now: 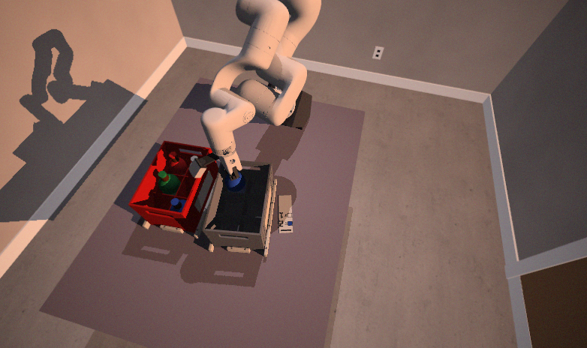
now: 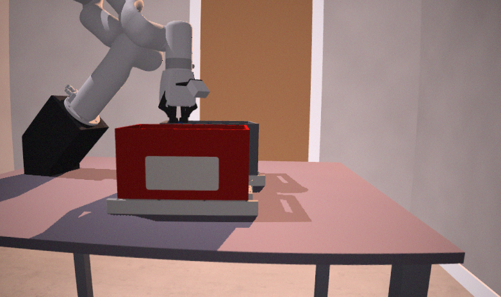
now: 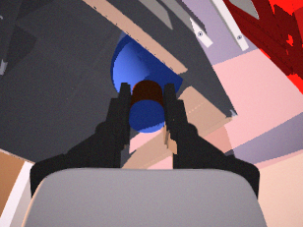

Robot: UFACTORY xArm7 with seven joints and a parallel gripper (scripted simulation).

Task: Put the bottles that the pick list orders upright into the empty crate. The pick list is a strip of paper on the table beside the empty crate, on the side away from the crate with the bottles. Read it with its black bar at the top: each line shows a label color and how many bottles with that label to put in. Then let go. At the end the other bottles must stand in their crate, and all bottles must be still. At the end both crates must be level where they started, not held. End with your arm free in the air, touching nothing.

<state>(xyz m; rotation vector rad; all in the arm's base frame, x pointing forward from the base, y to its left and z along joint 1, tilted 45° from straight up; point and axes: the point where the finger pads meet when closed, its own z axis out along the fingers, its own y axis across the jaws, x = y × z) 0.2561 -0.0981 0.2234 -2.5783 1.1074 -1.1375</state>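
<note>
Right now the grey crate is 90 mm below my hand, 90 mm ahead of it and 40 mm to the left of it. The rest, counted from my hand: red bottle (230 mm to the right, 80 mm below, 60 mm behind); then white bottle (150 mm to the right, 80 mm below, 50 mm behind); then red crate (200 mm to the right, 90 mm below, 30 mm ahead).
</note>
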